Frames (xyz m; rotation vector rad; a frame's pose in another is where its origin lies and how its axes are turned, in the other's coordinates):
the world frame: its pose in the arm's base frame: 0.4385 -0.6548 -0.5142 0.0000 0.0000 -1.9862
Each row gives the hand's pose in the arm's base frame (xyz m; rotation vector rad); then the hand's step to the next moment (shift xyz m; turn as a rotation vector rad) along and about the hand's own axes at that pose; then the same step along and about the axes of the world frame.
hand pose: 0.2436 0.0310 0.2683 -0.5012 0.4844 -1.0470
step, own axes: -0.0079 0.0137 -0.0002 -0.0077 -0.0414 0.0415
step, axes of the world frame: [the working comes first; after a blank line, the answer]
step, axes of the arm's base frame: 0.0060 0.0127 -0.0073 -0.0069 -0.0036 0.0586

-0.0140 0.0003 -0.0073 0.0060 -0.0049 0.0586
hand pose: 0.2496 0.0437 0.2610 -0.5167 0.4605 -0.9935
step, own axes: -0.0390 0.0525 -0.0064 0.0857 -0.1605 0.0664
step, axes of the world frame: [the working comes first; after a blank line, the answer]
step, axes of the arm's base frame: 0.0127 0.0562 -0.0316 -0.0274 -0.1333 0.1378

-0.0566 -0.0110 -0.0316 0.1330 0.0287 0.1378
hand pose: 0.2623 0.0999 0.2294 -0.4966 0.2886 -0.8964
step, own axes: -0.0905 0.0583 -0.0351 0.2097 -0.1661 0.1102
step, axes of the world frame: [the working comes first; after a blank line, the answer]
step, axes of the arm's base frame: -0.0303 0.0928 -0.0573 0.0621 -0.2229 0.1737

-0.0727 -0.0652 -0.0573 0.1789 0.1468 0.1737
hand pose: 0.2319 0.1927 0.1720 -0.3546 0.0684 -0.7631
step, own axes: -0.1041 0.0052 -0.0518 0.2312 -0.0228 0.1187
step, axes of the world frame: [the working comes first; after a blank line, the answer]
step, axes of the arm's base frame: -0.0816 0.0600 -0.0573 0.1745 -0.1397 0.1346

-0.0220 -0.0989 -0.0573 0.0574 0.2160 0.1346
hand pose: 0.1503 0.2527 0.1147 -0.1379 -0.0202 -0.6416
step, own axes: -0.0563 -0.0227 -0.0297 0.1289 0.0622 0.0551
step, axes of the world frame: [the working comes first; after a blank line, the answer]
step, axes of the arm's base frame: -0.0594 0.0115 -0.0301 0.1418 -0.0200 0.0549

0.0134 -0.0590 -0.0301 -0.0389 0.1378 0.0549
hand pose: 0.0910 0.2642 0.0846 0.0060 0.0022 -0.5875
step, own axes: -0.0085 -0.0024 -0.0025 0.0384 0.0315 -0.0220
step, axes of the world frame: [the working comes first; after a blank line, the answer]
step, axes of the arm's base frame: -0.0084 0.0027 -0.0025 0.0494 0.0051 -0.0220

0.0009 -0.0088 -0.0025 -0.0246 0.0432 -0.0220
